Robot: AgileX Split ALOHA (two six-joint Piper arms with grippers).
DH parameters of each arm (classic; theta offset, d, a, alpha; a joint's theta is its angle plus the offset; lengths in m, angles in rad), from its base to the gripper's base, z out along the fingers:
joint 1: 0 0.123 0 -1.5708
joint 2: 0.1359 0 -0.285 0
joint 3: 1.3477 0 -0.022 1.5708
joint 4: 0 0.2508 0 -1.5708
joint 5: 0 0 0.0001 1.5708
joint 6: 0 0.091 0 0
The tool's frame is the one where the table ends.
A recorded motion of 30 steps. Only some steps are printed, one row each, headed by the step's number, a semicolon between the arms.
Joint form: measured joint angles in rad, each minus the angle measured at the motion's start. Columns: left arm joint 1, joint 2, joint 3, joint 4, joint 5, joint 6; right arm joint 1, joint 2, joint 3, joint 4, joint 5, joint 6.
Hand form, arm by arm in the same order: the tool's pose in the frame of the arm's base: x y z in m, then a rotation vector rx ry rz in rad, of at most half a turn. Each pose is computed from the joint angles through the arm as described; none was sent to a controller.
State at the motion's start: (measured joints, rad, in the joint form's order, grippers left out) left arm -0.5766 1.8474 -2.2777 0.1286 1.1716 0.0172; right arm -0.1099 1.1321 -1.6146 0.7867 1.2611 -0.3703
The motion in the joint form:
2: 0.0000 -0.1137 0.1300 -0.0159 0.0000 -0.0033; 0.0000 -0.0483 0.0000 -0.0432 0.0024 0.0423
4: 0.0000 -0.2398 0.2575 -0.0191 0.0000 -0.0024; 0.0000 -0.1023 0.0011 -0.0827 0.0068 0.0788
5: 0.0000 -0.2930 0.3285 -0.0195 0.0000 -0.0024; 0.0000 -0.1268 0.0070 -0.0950 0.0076 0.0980
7: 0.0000 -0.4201 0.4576 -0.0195 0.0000 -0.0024; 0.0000 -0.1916 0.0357 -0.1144 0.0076 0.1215
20: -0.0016 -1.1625 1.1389 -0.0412 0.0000 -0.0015; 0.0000 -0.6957 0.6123 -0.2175 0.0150 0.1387
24: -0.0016 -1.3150 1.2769 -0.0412 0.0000 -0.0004; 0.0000 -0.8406 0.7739 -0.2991 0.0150 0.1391
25: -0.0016 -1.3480 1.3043 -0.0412 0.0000 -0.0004; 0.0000 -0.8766 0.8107 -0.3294 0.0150 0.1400
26: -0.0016 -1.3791 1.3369 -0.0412 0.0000 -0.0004; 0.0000 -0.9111 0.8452 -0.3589 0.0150 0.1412
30: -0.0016 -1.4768 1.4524 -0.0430 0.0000 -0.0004; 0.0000 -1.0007 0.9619 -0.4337 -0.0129 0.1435
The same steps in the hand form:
2: 0.3105 -0.1907 0.4790 0.6449 2.1450 -0.1659; 0.1585 0.0416 0.5177 -0.3571 2.0037 0.6332
4: 0.2812 -0.1719 0.4870 0.6467 2.1465 -0.1689; 0.1382 0.0413 0.5230 -0.3341 1.9860 0.5921
5: 0.2698 -0.1646 0.4842 0.6530 2.1629 -0.1644; 0.1295 0.0415 0.5241 -0.3193 1.9796 0.5836
7: 0.2397 -0.1450 0.4856 0.6537 2.1648 -0.1638; 0.1084 0.0425 0.5238 -0.3034 1.9598 0.5637
20: 0.0732 -0.0390 0.4261 0.6379 2.1110 -0.2074; 0.0168 0.0454 0.4049 -0.2487 2.0735 0.4830
24: 0.0474 -0.0222 0.3982 0.6342 2.0972 -0.2107; 0.0007 0.0410 0.3616 -0.2292 2.1153 0.3933
25: 0.0422 -0.0188 0.3923 0.6323 2.0920 -0.2122; -0.0028 0.0390 0.3511 -0.2225 2.1252 0.3585
26: 0.0380 -0.0160 0.3846 0.6328 2.0934 -0.2118; -0.0060 0.0370 0.3410 -0.2158 2.1337 0.3245
30: 0.0271 -0.0091 0.3561 0.6391 2.1101 -0.2092; -0.0084 0.0310 0.3097 -0.1876 2.1534 0.2390

